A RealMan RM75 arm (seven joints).
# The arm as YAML. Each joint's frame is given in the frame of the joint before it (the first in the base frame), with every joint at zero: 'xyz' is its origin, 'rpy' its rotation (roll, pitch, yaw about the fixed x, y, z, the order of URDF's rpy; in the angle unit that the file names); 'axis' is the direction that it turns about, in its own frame. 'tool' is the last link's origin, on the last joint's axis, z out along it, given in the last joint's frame.
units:
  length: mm
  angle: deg
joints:
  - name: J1
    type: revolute
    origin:
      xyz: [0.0, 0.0, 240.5]
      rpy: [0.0, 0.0, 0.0]
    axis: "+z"
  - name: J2
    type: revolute
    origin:
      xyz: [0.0, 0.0, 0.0]
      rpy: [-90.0, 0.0, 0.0]
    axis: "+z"
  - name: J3
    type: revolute
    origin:
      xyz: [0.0, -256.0, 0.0]
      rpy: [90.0, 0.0, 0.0]
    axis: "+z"
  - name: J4
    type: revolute
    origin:
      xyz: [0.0, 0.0, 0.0]
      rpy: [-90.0, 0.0, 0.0]
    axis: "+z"
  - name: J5
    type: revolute
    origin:
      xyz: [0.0, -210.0, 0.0]
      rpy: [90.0, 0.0, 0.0]
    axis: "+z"
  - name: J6
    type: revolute
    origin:
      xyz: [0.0, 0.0, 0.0]
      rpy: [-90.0, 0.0, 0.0]
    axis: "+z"
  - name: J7
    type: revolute
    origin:
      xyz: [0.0, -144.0, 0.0]
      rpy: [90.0, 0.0, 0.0]
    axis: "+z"
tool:
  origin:
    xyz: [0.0, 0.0, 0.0]
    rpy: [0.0, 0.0, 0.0]
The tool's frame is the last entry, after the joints.
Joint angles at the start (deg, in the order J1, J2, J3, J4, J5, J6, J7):
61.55, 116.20, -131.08, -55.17, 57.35, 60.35, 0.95
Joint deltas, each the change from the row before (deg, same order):
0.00, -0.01, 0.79, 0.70, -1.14, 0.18, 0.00
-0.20, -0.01, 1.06, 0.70, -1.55, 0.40, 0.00
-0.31, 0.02, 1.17, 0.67, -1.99, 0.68, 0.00
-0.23, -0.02, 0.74, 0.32, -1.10, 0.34, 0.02
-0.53, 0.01, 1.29, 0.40, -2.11, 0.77, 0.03
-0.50, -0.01, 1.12, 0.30, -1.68, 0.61, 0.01
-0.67, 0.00, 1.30, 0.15, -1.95, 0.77, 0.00
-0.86, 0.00, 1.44, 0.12, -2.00, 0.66, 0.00
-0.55, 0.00, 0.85, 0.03, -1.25, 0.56, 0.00
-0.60, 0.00, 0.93, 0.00, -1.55, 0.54, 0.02
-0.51, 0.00, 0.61, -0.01, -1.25, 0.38, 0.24
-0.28, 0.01, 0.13, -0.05, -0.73, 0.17, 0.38
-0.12, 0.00, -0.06, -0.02, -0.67, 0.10, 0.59
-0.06, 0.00, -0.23, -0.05, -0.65, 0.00, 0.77
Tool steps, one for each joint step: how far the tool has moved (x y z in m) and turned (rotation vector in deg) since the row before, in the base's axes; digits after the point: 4 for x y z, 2 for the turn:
0.0024, 0.0051, 0.0026, 1.02, -0.57, -0.05
0.0037, 0.0057, 0.0035, 1.19, -0.78, -0.18
0.0050, 0.0056, 0.0042, 1.23, -1.17, -0.15
0.0027, 0.0033, 0.0026, 0.75, -0.54, -0.17
0.0054, 0.0048, 0.0046, 1.20, -1.11, -0.29
0.0047, 0.0038, 0.0040, 0.99, -0.83, -0.36
0.0053, 0.0036, 0.0046, 1.04, -0.92, -0.42
0.0061, 0.0035, 0.0048, 1.17, -0.77, -0.61
0.0042, 0.0017, 0.0031, 0.63, -0.62, -0.43
0.0045, 0.0021, 0.0036, 0.79, -0.74, -0.33
0.0040, 0.0014, 0.0027, 0.73, -0.62, -0.38
0.0023, 0.0004, 0.0012, 0.47, -0.41, -0.23
0.0016, 0.0005, 0.0009, 0.53, -0.44, -0.16
0.0011, 0.0004, 0.0005, 0.59, -0.42, -0.08

